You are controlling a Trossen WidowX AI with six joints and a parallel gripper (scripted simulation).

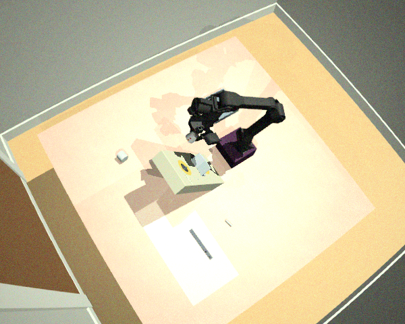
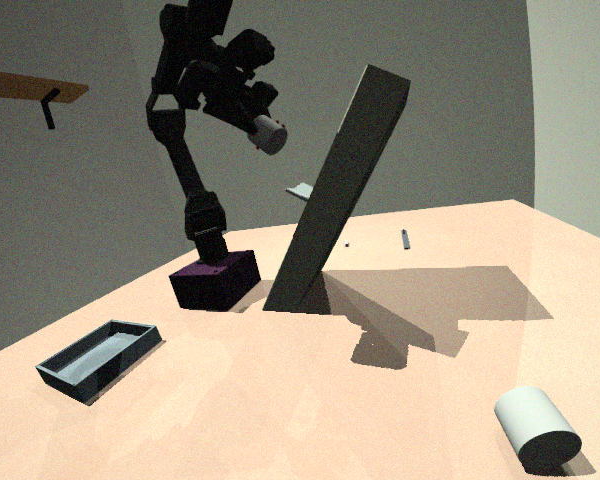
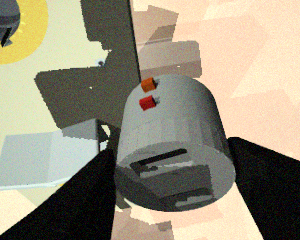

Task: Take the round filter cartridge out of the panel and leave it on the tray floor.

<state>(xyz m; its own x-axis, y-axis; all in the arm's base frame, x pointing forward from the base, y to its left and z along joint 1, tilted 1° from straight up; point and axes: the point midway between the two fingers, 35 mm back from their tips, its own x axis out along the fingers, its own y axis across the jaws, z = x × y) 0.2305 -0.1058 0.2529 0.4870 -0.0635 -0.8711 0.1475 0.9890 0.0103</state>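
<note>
My gripper tip is now 330 mm past the blue-grey tray, 300 mm above it and 170 mm to the left of it. From my gripper tip the other things lie so: round filter cartridge right at my gripper tip.
</note>
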